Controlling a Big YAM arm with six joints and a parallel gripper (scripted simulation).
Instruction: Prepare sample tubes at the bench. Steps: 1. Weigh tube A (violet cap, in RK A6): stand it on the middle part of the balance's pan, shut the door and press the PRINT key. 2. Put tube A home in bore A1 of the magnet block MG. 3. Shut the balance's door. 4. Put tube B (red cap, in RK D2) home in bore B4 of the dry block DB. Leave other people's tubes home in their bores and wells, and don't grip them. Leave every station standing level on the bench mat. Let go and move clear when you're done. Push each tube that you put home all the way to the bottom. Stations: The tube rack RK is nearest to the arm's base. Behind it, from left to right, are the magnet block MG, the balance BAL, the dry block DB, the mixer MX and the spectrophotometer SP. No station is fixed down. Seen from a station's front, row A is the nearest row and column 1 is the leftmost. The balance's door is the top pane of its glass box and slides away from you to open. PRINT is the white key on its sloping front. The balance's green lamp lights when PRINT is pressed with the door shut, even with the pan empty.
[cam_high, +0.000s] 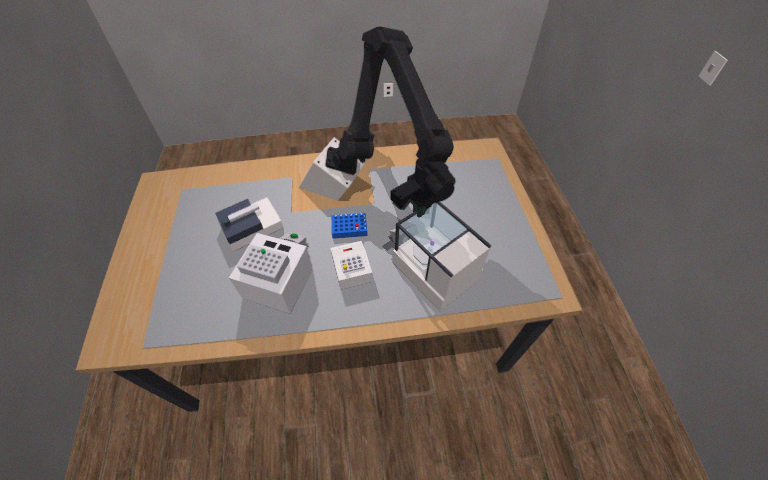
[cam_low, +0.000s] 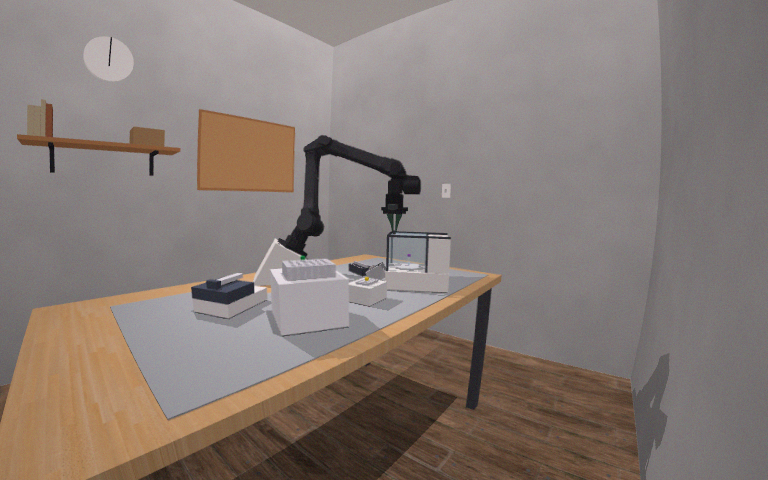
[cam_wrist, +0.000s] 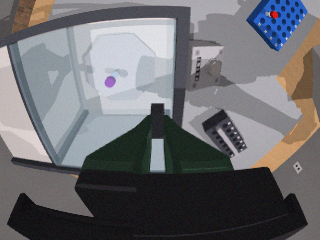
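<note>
Right now my hand is 2 cm to the right of the balance door, 2 cm short of it and 1 cm above it. Round my hand: yellow-capped tube (23 cm to the right, 16 cm below, 12 cm ahead); dry block (22 cm to the right, 19 cm below, 7 cm ahead); magnet block (25 cm behind, 20 cm below, 3 cm to the left).
</note>
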